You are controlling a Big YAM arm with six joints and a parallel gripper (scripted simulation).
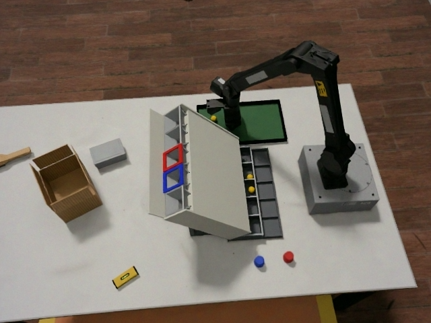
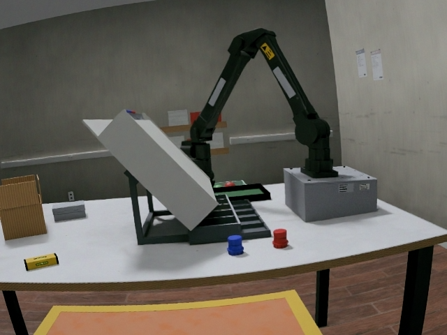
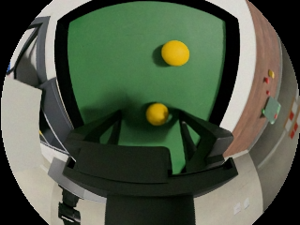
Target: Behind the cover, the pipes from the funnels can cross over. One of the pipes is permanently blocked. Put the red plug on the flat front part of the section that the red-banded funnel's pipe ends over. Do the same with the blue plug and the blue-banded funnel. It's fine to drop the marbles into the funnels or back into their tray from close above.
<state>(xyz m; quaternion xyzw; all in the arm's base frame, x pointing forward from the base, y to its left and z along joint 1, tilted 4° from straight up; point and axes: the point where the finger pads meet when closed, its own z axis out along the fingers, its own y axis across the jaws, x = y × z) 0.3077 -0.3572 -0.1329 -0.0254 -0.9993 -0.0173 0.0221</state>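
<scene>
Now: the green marble tray 40 mm behind my hand, 10 mm to the left of it and 10 mm below it. Also, from my hand: white sloped cover (330 mm to the left, 190 mm above, 110 mm ahead); cardboard box (670 mm ahead, 240 mm to the left, 60 mm above).
</scene>
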